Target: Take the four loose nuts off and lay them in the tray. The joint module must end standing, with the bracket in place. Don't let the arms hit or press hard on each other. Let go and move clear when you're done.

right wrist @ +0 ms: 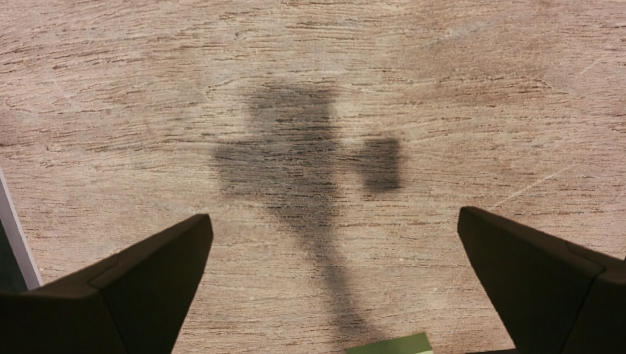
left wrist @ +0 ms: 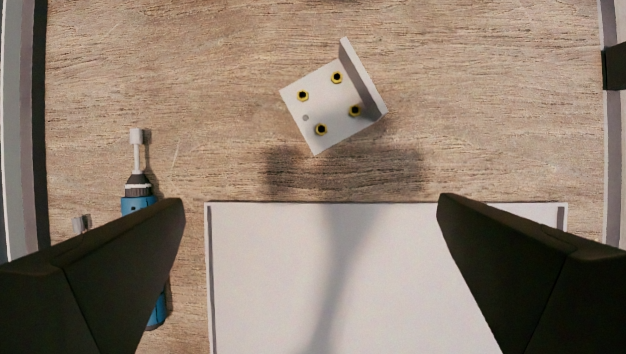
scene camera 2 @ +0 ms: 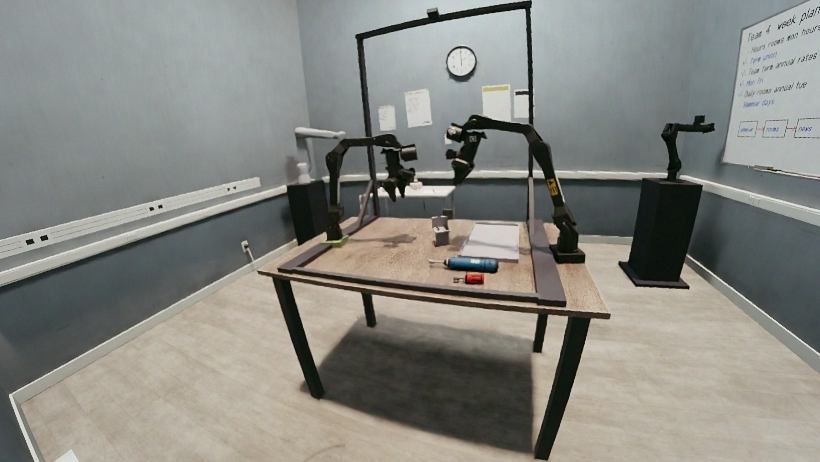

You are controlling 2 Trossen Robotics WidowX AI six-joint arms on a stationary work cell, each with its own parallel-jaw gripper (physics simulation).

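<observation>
The joint module stands upright mid-table, with the grey L-shaped bracket on top. In the left wrist view the bracket hides the module. Four brass nuts sit on the bracket's flat plate, with its upright flange at their right. The pale tray lies beside the module and holds nothing that shows. My left gripper is open and empty, high above the table near the module and tray. My right gripper is open and empty, high above the table's left part.
A blue power driver lies in front of the tray, and a small red tool lies nearer the front edge. A dark frame borders the table. A green block is at the right arm's base.
</observation>
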